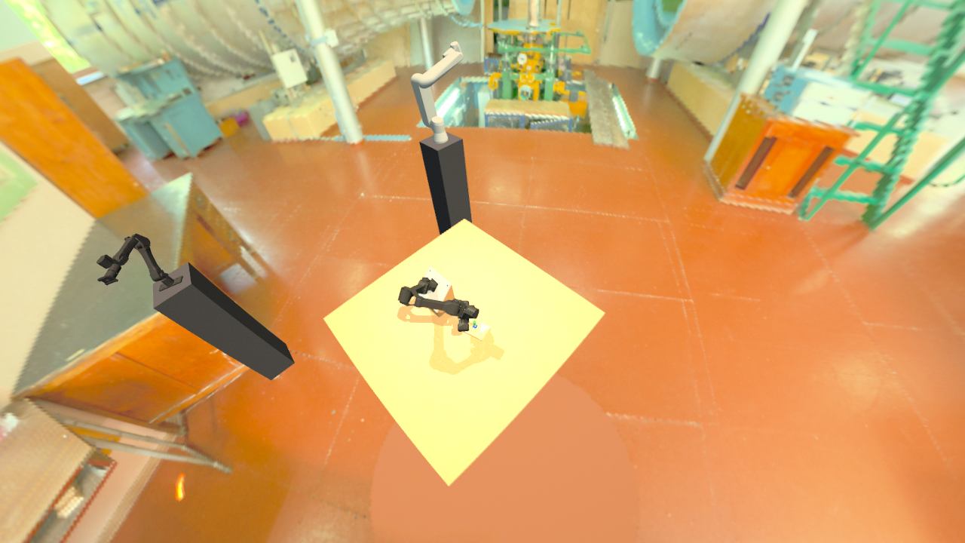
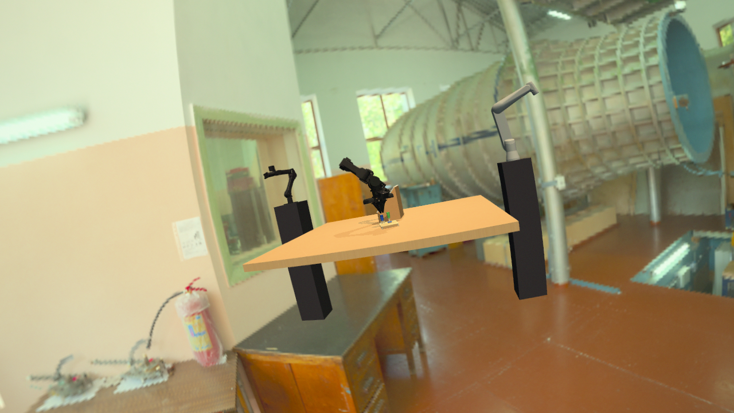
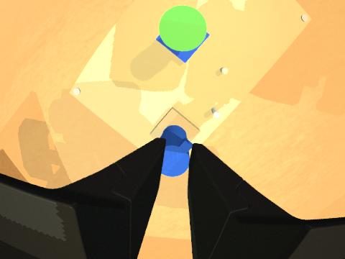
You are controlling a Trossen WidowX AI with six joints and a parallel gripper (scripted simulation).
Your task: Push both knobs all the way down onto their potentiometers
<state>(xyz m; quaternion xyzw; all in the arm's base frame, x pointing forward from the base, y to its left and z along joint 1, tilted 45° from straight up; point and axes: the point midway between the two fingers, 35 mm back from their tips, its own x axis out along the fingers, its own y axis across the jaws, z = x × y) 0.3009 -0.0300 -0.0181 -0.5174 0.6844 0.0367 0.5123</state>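
Now: gripper tip 30 mm short of the green knob, 40 mm to the right of it and 20 mm above it. From my gripper tip the other things lie so: blue knob: 10 mm behind, 10 mm to the right, 30 mm below.
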